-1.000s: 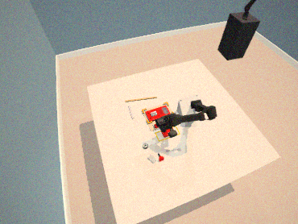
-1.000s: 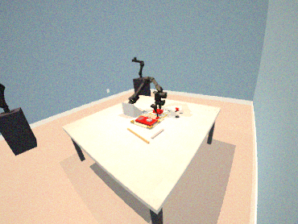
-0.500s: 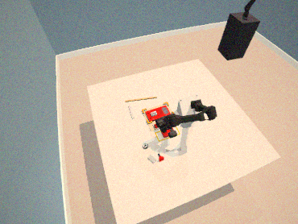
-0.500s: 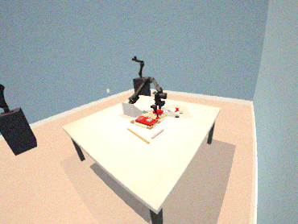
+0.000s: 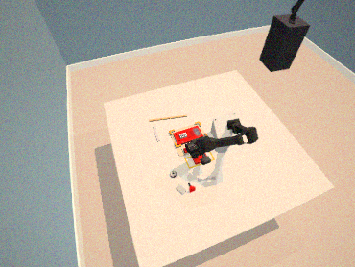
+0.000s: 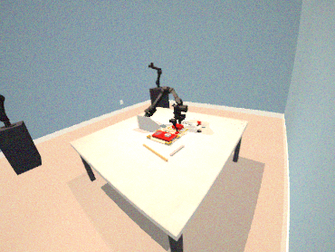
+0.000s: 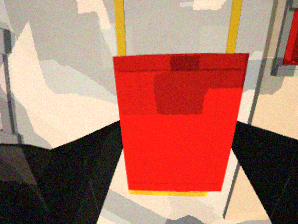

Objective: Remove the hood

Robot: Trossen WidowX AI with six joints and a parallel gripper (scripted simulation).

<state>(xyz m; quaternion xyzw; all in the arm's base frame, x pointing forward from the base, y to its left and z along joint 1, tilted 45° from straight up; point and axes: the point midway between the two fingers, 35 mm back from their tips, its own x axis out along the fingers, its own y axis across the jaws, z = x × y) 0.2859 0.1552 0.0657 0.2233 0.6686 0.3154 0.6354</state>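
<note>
Now: the grey bar 15 cm to the left of my gripper tip and 2 cm below it. Round my gripper tip: hood (right at my gripper tip); thin wooden stick (12 cm ahead, 41 cm to the right, 2 cm below).
</note>
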